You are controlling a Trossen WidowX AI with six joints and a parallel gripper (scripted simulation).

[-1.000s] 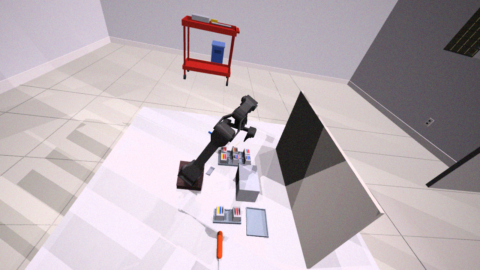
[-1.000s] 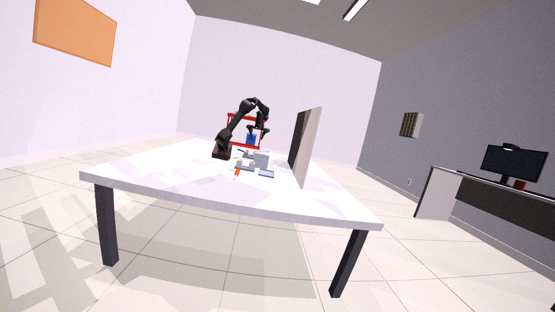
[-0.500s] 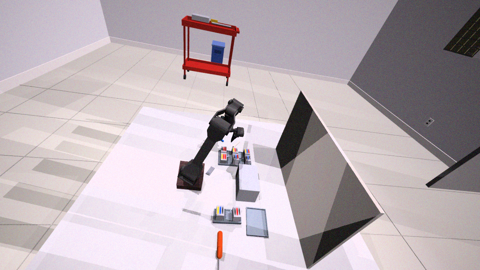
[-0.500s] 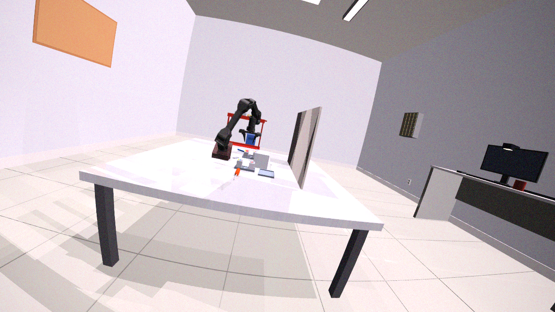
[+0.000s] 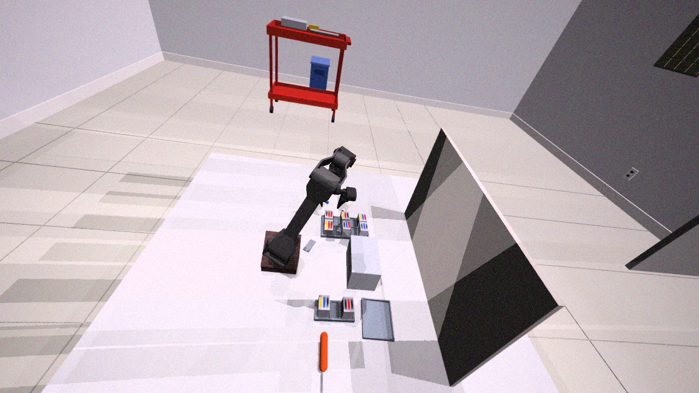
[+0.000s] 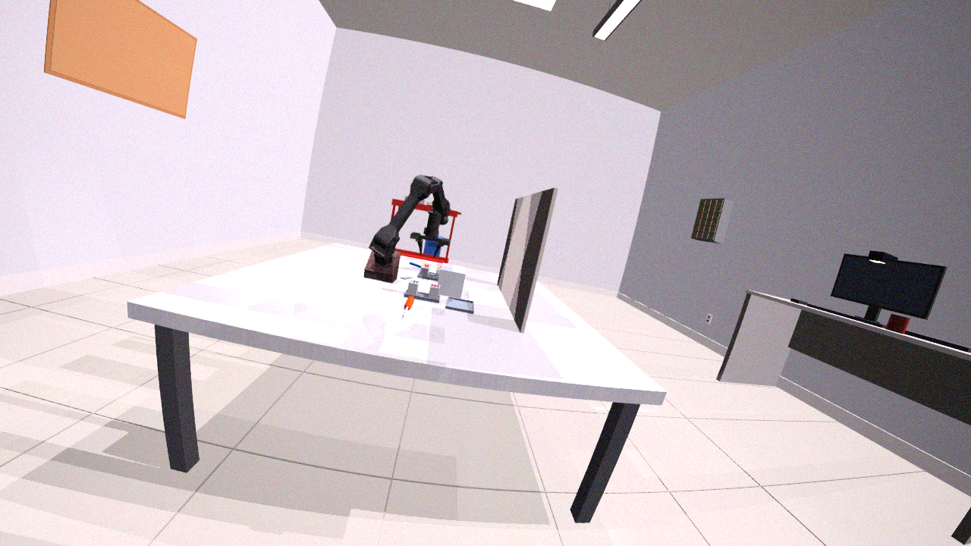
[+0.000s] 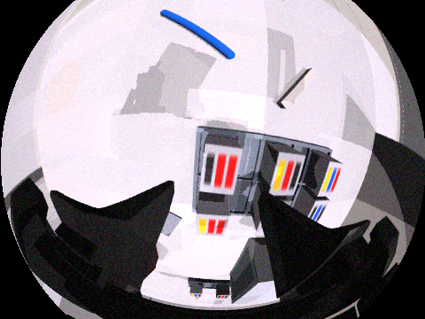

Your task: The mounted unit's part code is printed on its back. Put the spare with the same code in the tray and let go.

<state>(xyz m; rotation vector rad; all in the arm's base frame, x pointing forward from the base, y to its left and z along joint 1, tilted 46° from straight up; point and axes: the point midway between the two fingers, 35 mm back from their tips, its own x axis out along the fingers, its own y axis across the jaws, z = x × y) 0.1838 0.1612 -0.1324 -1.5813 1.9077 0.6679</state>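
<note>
My gripper tip is 130 mm short of the grey tray, 420 mm to the left of it and 90 mm above it. Also, from my gripper tip: mounted unit 110 mm ahead, 230 mm to the right, 40 mm below; then blue pen 30 mm behind, 170 mm to the left, 80 mm below; then panel 350 mm ahead, 270 mm to the right, 130 mm above.
</note>
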